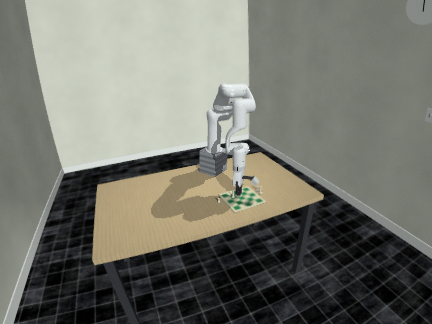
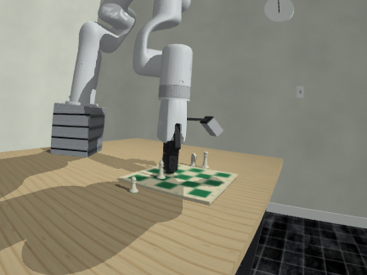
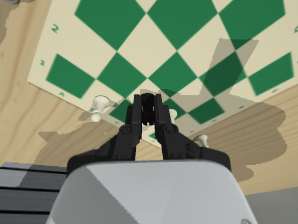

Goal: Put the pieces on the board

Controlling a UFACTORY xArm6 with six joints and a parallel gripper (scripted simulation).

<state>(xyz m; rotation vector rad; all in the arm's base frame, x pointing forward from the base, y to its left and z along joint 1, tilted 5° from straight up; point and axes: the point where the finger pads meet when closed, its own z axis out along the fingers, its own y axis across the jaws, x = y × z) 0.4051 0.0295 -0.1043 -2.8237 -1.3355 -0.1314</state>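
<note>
Right now the black rook is 1 cm below my hand. The rest, counted from my hand: chessboard: 4 cm ahead, 3 cm below; then white knight: 4 cm to the right, 1 cm below.
</note>
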